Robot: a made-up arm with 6 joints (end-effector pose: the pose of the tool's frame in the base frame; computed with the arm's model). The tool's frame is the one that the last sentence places. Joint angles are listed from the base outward.
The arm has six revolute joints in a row. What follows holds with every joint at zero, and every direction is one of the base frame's. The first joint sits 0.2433 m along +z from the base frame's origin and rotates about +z. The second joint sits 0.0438 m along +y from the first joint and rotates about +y. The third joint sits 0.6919 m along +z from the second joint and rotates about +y. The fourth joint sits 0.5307 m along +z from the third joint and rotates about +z. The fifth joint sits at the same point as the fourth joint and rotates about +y. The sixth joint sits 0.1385 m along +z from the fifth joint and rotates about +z. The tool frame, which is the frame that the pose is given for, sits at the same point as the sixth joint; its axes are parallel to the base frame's.
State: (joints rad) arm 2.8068 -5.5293 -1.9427 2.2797 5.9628 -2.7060
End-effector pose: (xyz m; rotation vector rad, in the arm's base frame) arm 0.1195 -0.0529 1.0209 1.2492 0.3289 2.2685
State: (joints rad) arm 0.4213 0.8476 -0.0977 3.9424 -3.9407 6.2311
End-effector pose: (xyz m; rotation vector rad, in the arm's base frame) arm 0.7085 0.2874 1.0660 1.5958 1.5512 -1.8368
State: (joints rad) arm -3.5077 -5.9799 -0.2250 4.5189 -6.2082 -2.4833
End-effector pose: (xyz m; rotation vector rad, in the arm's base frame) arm -0.2520 0.0606 1.5705 -0.0499 -0.0944 -1.4737
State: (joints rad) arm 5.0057 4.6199 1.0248 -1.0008 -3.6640 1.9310
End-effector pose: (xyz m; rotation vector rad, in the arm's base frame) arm -0.2751 0.8610 0.5314 1.7761 -1.2461 0.4477
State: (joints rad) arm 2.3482 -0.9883 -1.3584 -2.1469 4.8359 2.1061
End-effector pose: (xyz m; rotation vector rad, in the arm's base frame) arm 0.6030 -0.8394 0.2937 0.9588 -0.8896 0.7998
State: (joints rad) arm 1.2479 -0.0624 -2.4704 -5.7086 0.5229 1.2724
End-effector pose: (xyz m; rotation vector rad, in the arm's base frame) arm -0.2241 -0.4131 0.4333 -0.8438 -2.3214 1.4206
